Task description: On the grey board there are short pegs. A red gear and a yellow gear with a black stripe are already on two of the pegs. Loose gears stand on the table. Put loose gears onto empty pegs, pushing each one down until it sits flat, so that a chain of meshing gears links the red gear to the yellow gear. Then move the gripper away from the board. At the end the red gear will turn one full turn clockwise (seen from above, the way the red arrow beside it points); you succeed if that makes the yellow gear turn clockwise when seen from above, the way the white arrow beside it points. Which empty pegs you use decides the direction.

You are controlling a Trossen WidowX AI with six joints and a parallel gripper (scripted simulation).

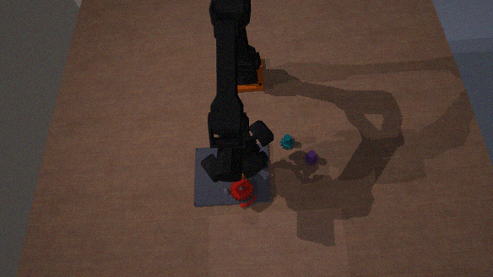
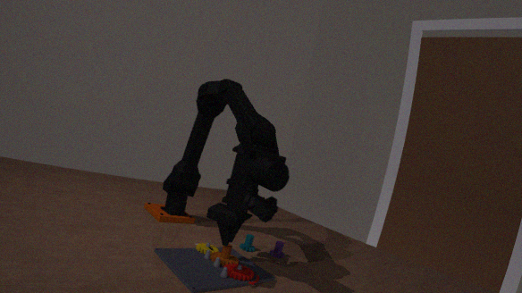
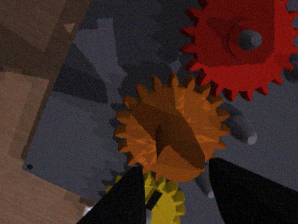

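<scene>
Now: gripper tip 30 mm above the orange gear. Also, from my gripper tip: white arrow 80 mm behind, 40 mm below, 10 mm to the left; then yellow striped gear 50 mm behind, 30 mm below, 10 mm to the right; then red gear 60 mm ahead, 30 mm below, 10 mm to the right.
</scene>
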